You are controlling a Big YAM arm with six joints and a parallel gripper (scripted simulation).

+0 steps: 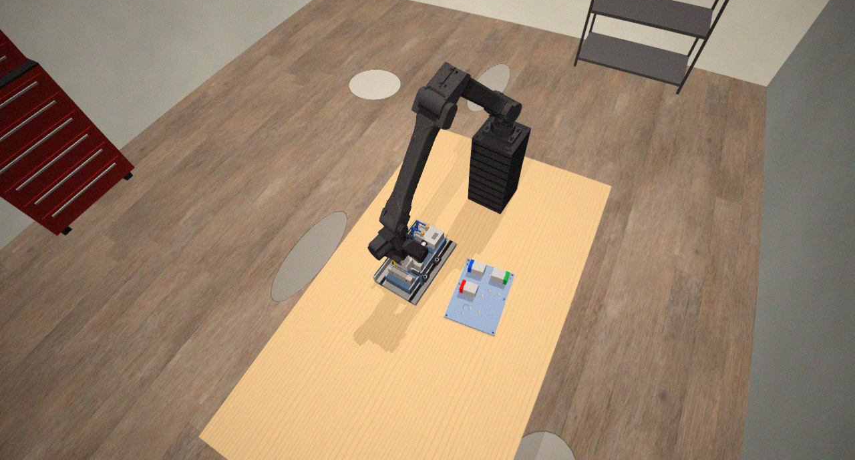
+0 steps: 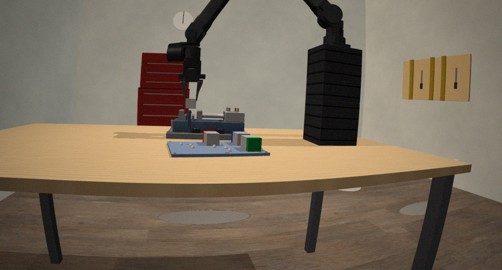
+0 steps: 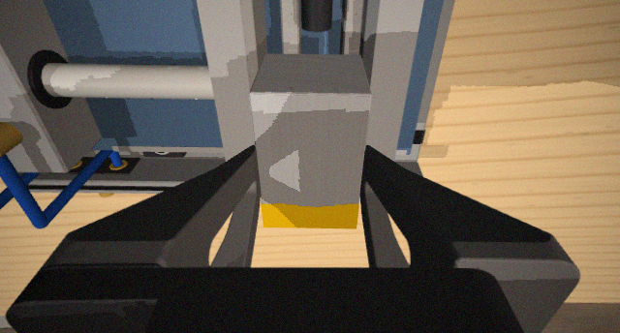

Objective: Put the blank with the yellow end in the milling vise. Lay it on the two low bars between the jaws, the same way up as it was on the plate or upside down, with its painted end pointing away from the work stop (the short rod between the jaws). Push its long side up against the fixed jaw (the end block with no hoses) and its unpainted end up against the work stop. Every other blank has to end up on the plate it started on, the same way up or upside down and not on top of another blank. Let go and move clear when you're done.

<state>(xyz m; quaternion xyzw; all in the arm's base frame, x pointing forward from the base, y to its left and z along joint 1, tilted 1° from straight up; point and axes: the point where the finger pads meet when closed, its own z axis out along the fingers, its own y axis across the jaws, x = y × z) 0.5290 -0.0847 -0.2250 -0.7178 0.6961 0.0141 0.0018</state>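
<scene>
Now: the yellow-ended blank 2 cm below my hand. Round my hand: work stop rod (5 cm to the left, 5 cm below); fixed jaw (3 cm ahead, 1 cm to the left, 6 cm below); moving jaw (3 cm behind, 1 cm to the left, 6 cm below).
</scene>
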